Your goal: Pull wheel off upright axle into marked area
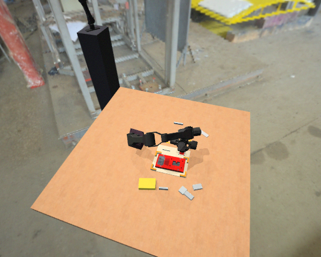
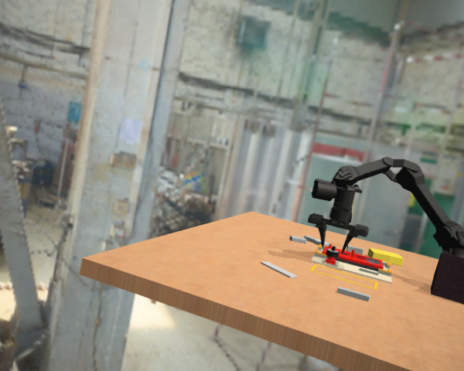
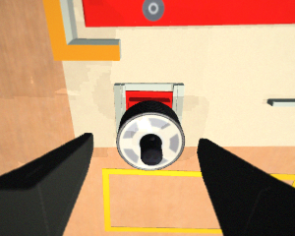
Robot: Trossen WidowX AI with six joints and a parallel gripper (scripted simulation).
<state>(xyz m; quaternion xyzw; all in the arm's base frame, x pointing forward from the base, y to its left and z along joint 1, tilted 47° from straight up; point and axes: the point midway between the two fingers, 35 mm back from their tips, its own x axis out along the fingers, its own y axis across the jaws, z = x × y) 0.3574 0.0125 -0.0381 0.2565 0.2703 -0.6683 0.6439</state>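
Now: the wheel 10 mm below my gripper tip. Also, from my gripper tip: grey bar: 250 mm to the left, 110 mm ahead, 50 mm below; then upright axle: 10 mm below; then yellow block: 320 mm to the right, 160 mm behind, 30 mm below.
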